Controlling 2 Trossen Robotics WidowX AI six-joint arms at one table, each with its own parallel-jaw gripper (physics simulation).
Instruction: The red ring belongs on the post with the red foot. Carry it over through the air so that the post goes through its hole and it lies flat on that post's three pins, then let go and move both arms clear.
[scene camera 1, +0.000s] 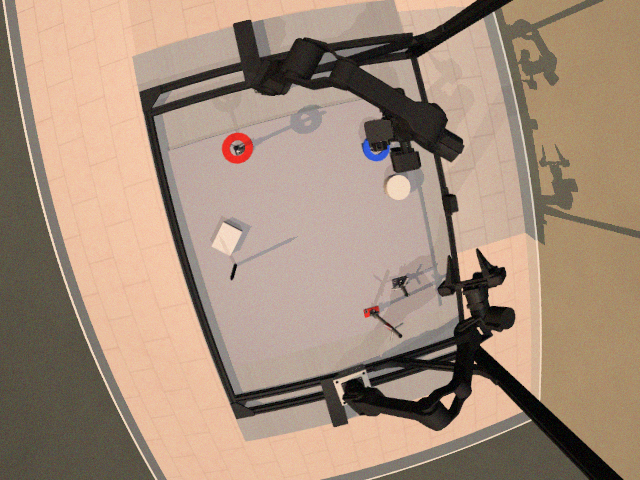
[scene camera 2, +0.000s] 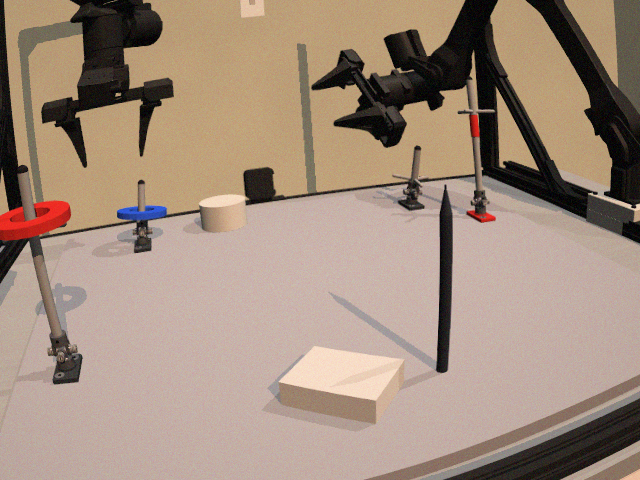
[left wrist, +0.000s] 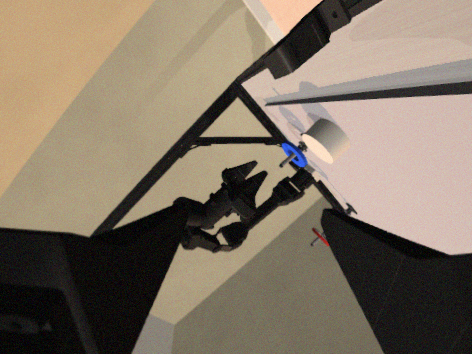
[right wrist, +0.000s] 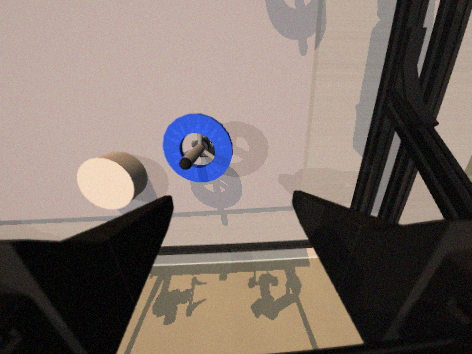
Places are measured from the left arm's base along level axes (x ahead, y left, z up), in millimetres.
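Pixels of known places: left gripper, fingertip midpoint: (scene camera 1: 462, 252) (scene camera 2: 322, 104) (left wrist: 254, 212); right gripper, fingertip midpoint: (scene camera 2: 113, 161) (left wrist: 261, 166) (right wrist: 233, 199); left arm's base, link origin: (scene camera 1: 353, 388) (scene camera 2: 629, 197); right arm's base, link origin: (scene camera 1: 268, 82) (left wrist: 308, 173).
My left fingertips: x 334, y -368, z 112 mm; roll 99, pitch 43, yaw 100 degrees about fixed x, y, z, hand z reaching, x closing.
For each thing: its top centre in the pictures, then the offset to it from my left fingertips. "spot": a spot on its surface instead.
- red ring, top centre: (scene camera 2: 29, 213) (scene camera 1: 237, 148) (left wrist: 319, 237) dx +407, dy +446, dz +0 mm
- tall dark-footed post, surface spot: (scene camera 2: 45, 291) spot: dx +406, dy +449, dz -64 mm
- post with the red foot, surface spot: (scene camera 2: 480, 216) (scene camera 1: 366, 310) spot: dx -114, dy +264, dz -135 mm
- blue ring, top centre: (right wrist: 196, 151) (scene camera 2: 140, 205) (left wrist: 291, 157) (scene camera 1: 377, 147) dx +306, dy +122, dz -86 mm
- pale cylinder, top centre: (scene camera 2: 221, 200) (right wrist: 105, 185) (left wrist: 316, 149) (scene camera 1: 398, 187) dx +189, dy +93, dz -106 mm
- short bare post, surface spot: (scene camera 2: 412, 204) (scene camera 1: 396, 282) spot: dx -65, dy +160, dz -136 mm
- pale block, top centre: (scene camera 2: 342, 371) (scene camera 1: 226, 239) dx +201, dy +554, dz -122 mm
- upright black spike, top centre: (scene camera 2: 445, 184) (scene camera 1: 231, 280) dx +124, dy +559, dz -2 mm
The red ring (scene camera 1: 225, 148) (scene camera 2: 47, 227) (left wrist: 320, 237) is threaded on a tall dark-footed post (scene camera 2: 45, 291), at the upper left in scene camera 1. The post with the red foot (scene camera 1: 368, 312) (scene camera 2: 480, 216) leans at the lower right there; its pins sit above a red band, with no ring on it. My right gripper (scene camera 1: 391, 147) (scene camera 2: 113, 160) (left wrist: 261, 166) (right wrist: 233, 199) is open and empty, high by the blue ring and well away from the red ring. My left gripper (scene camera 1: 465, 254) (scene camera 2: 324, 105) is open and empty, raised near the table's right edge in scene camera 1.
The blue ring (scene camera 1: 376, 158) (scene camera 2: 142, 217) (right wrist: 172, 147) is on a short post beside a pale cylinder (scene camera 1: 398, 187) (scene camera 2: 223, 214) (right wrist: 106, 183). A short bare post (scene camera 1: 400, 282) (scene camera 2: 412, 204) stands near the red-footed one. A pale block (scene camera 1: 226, 238) (scene camera 2: 336, 372) lies beside an upright black spike (scene camera 1: 233, 271) (scene camera 2: 445, 289).
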